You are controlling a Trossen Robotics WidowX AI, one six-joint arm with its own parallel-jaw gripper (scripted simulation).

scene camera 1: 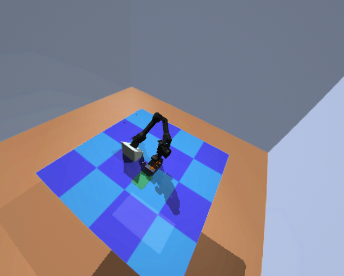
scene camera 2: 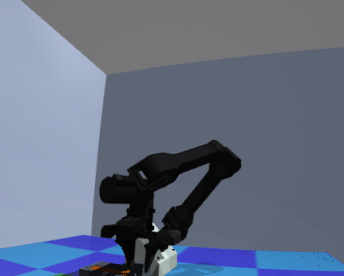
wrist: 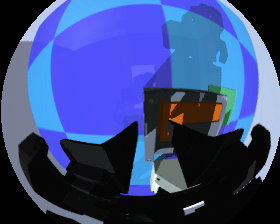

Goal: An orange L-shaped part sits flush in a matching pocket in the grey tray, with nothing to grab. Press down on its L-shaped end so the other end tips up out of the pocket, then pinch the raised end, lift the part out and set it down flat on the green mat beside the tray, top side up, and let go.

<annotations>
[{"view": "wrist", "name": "gripper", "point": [152, 124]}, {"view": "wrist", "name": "orange L-shaped part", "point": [182, 112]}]
</annotations>
